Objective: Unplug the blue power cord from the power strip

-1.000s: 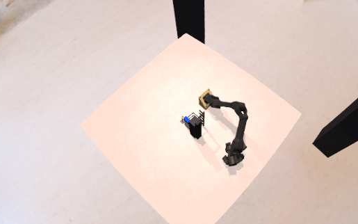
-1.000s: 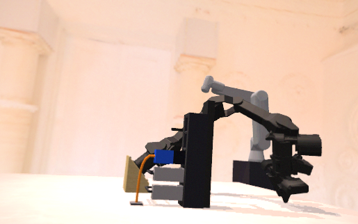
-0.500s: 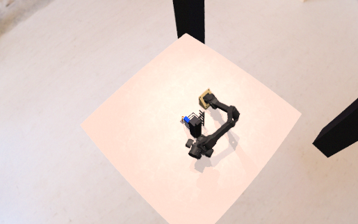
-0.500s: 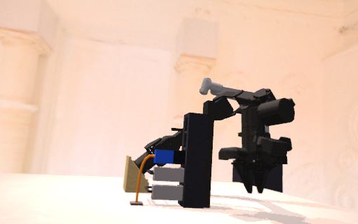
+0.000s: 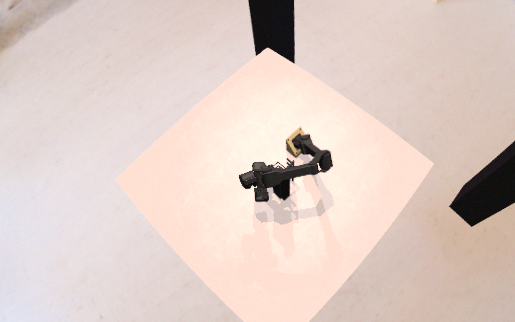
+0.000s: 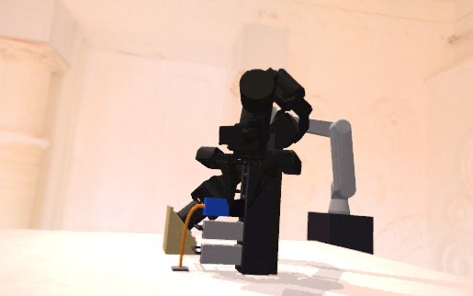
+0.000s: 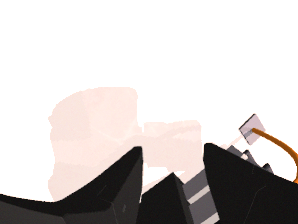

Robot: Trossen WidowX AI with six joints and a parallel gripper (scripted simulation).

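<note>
The blue plug lies 100 mm behind my gripper tip and 10 mm above it.
</note>
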